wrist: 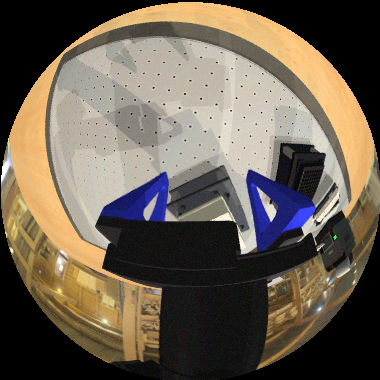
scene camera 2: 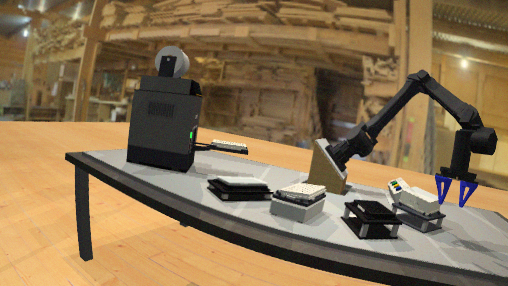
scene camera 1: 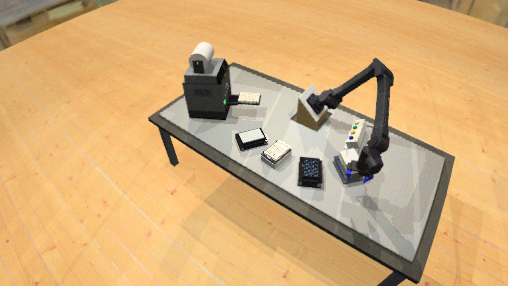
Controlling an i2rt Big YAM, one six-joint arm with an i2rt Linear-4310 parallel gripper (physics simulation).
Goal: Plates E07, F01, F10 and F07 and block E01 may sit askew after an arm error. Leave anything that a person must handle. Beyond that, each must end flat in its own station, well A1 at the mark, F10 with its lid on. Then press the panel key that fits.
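My gripper is open and empty, above the right end of the grey raised station. A thick white block or plate sits on that station, partly hidden by the gripper. A black plate is on a black raised station. A white welled plate sits on a pale block and looks slightly askew. A white-topped plate is on a low black station. Another pale plate lies on the instrument's tray. Labels are unreadable.
The key panel with coloured keys stands behind the grey station. The dark instrument with a green light stands at the far left. The arm's wooden wedge base is at the table's back edge.
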